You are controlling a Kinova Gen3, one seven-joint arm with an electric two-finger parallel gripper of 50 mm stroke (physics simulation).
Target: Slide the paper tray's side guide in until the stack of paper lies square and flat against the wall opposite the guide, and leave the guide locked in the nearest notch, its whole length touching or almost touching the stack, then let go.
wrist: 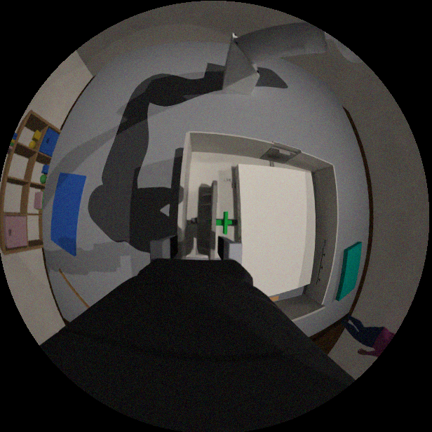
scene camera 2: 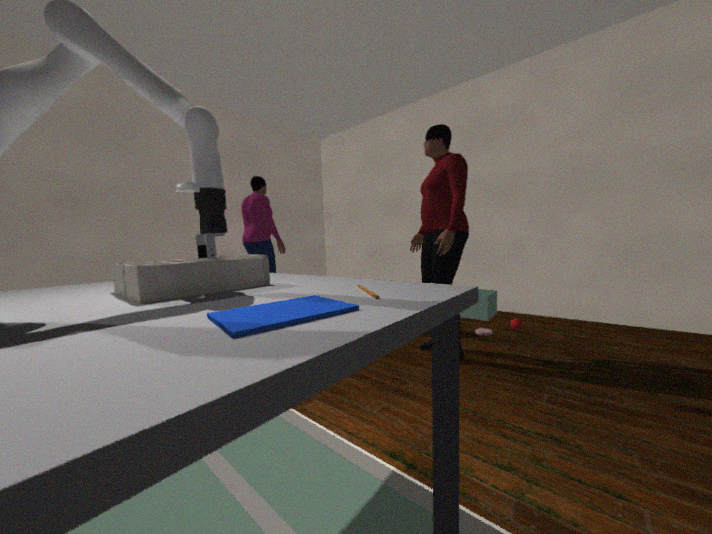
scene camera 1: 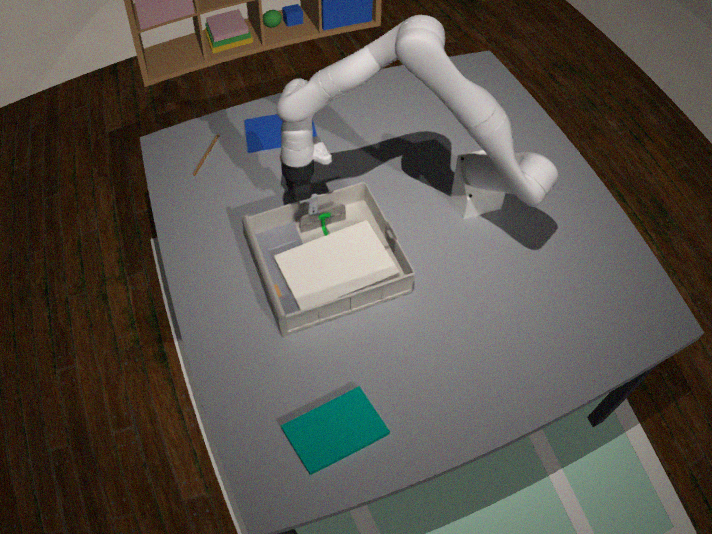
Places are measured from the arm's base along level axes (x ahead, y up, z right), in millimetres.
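Pixels of known places: gripper, fingertip midpoint: (scene camera 2: 207, 258) (scene camera 1: 308, 204); arm's base, link origin: (scene camera 1: 480, 171).
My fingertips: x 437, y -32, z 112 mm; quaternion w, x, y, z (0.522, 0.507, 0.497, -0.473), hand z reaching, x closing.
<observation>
Ahead of a thing's pixels: the offset from my fingertips to its top centre. "pt": to the spot under its first point.
The pale paper tray {dx +14, dy +4, dz -125 mm} (scene camera 1: 262, 267) (scene camera 2: 201, 278) (wrist: 189, 170) holds a white paper stack {dx +2, dy -50, dz -158 mm} (scene camera 1: 336, 261) (wrist: 275, 220) close to the wall opposite the guide. In scene camera 1 a thin dark wedge shows beside that wall; I cannot tell whether the stack touches it squarely. The grey side guide {pt dx -69, dy -53, dz -29 mm} (scene camera 1: 339, 216) (wrist: 214, 200) stands apart from the stack, with a clear gap along it. A green cross-shaped piece {pt dx -23, dy -18, dz -41 mm} (scene camera 1: 324, 217) (wrist: 225, 222) shows in that gap. My gripper (scene camera 1: 308, 203) (scene camera 2: 207, 248) (wrist: 197, 244) is open and empty, pointing down near the guide and the wall behind it. Whether its fingertips touch the guide is hidden.
A grey clip {pt dx -145, dy -20, dz -151 mm} (scene camera 1: 389, 232) (wrist: 282, 151) sits at a side wall of the tray. A blue slab {dx -65, dy -84, dz +386 mm} (scene camera 1: 263, 133) (scene camera 2: 281, 314) (wrist: 68, 215) and a thin brown stick {dx +171, dy -85, dz +398 mm} (scene camera 1: 205, 155) (scene camera 2: 368, 291) (wrist: 75, 289) lie behind the tray. A teal slab {dx +184, dy -74, dz -531 mm} (scene camera 1: 336, 429) (wrist: 350, 271) lies in front.
</observation>
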